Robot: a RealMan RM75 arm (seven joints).
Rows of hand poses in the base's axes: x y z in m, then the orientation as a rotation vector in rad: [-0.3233, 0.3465, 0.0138, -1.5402, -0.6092, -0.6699]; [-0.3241, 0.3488, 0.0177, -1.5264, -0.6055, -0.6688]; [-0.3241, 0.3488, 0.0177, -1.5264, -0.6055, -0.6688]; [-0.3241, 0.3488, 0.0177, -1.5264, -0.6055, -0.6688]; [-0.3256, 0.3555, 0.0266, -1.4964, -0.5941, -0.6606]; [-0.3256, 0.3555, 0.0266, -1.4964, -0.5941, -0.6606]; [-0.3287, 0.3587, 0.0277, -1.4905, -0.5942, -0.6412]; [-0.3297, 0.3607, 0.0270, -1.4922, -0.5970, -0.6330]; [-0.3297, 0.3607, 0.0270, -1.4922, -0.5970, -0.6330]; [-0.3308, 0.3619, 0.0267, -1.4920, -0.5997, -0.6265]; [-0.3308, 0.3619, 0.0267, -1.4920, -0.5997, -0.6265]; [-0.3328, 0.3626, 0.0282, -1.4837, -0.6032, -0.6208]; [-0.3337, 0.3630, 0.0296, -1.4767, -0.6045, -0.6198]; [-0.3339, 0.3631, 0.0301, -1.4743, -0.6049, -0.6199]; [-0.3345, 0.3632, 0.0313, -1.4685, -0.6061, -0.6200]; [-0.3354, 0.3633, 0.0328, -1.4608, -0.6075, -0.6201]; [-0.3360, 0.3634, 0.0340, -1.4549, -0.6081, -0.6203]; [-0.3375, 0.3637, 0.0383, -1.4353, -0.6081, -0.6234]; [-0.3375, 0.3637, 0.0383, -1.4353, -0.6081, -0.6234]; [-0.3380, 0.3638, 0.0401, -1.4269, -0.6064, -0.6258]
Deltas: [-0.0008, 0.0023, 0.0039, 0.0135, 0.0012, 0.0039]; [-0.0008, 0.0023, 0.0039, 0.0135, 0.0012, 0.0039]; [-0.0008, 0.0023, 0.0039, 0.0135, 0.0012, 0.0039]; [-0.0023, 0.0090, 0.0128, 0.0438, 0.0097, 0.0142]; [-0.0023, 0.0090, 0.0128, 0.0438, 0.0097, 0.0142]; [-0.0054, 0.0122, 0.0139, 0.0473, 0.0214, 0.0285]; [-0.0064, 0.0142, 0.0132, 0.0439, 0.0253, 0.0343]; [-0.0064, 0.0142, 0.0132, 0.0439, 0.0253, 0.0343]; [-0.0075, 0.0154, 0.0129, 0.0424, 0.0278, 0.0398]; [-0.0075, 0.0154, 0.0129, 0.0424, 0.0278, 0.0398]; [-0.0095, 0.0161, 0.0144, 0.0478, 0.0284, 0.0484]; [-0.0104, 0.0165, 0.0158, 0.0534, 0.0273, 0.0524]; [-0.0106, 0.0166, 0.0163, 0.0554, 0.0267, 0.0534]; [-0.0112, 0.0167, 0.0175, 0.0601, 0.0252, 0.0562]; [-0.0121, 0.0168, 0.0190, 0.0663, 0.0233, 0.0599]; [-0.0127, 0.0169, 0.0202, 0.0713, 0.0220, 0.0623]; [-0.0142, 0.0172, 0.0245, 0.0889, 0.0175, 0.0679]; [-0.0142, 0.0172, 0.0245, 0.0889, 0.0175, 0.0679]; [-0.0147, 0.0173, 0.0263, 0.0972, 0.0158, 0.0687]
